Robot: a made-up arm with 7 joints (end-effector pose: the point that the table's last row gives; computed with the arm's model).
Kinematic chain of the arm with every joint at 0, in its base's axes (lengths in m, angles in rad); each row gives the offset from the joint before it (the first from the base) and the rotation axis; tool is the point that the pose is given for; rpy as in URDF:
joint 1: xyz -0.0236 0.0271 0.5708 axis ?
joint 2: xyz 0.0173 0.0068 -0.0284 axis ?
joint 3: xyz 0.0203 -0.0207 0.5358 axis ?
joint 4: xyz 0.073 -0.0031 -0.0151 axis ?
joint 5: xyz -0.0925 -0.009 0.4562 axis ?
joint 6: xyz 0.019 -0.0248 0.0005 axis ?
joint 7: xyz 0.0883 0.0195 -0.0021 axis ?
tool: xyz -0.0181 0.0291 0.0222 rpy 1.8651 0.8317 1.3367
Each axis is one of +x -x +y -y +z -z.
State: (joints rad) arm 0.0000 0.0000 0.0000 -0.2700 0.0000 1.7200 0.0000
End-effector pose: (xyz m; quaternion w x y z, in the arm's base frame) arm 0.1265 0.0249 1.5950 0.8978 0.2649 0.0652 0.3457
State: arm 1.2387 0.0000 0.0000 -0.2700 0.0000 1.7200 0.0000
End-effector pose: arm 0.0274 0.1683 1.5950 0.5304 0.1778 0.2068 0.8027
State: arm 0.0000 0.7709 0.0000 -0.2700 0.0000 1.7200 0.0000
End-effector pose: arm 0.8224 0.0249 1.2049 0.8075 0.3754 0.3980 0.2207
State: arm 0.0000 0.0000 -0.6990 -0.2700 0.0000 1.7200 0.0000
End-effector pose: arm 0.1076 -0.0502 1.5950 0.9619 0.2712 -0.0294 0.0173
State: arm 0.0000 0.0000 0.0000 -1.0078 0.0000 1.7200 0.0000
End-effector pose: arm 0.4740 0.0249 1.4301 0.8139 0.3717 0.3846 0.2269
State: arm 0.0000 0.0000 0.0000 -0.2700 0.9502 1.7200 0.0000
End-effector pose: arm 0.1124 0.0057 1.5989 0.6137 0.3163 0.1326 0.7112
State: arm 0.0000 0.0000 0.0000 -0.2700 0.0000 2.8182 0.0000
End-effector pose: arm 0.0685 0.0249 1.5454 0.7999 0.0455 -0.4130 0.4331
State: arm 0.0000 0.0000 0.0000 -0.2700 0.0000 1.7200 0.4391
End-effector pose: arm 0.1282 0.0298 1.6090 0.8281 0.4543 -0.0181 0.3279
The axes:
joint 1: +z
joint 2: +y
joint 3: +z
joint 4: -y
joint 5: +z
joint 6: -y
joint 7: -z

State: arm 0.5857 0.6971 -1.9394 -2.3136 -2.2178 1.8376 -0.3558
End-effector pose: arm 0.2680 -0.3482 0.8233 0.1633 0.2113 -0.8058 0.5286
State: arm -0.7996 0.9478 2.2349 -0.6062 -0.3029 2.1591 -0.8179
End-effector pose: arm 0.6302 -0.3752 1.2308 0.5966 0.1868 -0.0401 0.7795
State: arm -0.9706 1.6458 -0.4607 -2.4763 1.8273 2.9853 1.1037
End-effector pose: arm -0.1490 -0.3150 0.1712 0.1020 -0.0426 0.5017 0.8579
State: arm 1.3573 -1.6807 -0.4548 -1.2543 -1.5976 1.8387 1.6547
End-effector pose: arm 0.0520 -0.8212 1.0090 0.3047 0.8603 -0.4050 0.0548
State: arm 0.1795 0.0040 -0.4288 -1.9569 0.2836 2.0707 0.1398
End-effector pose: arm 0.5976 -0.1238 0.9908 0.6101 0.6437 0.4612 0.0278
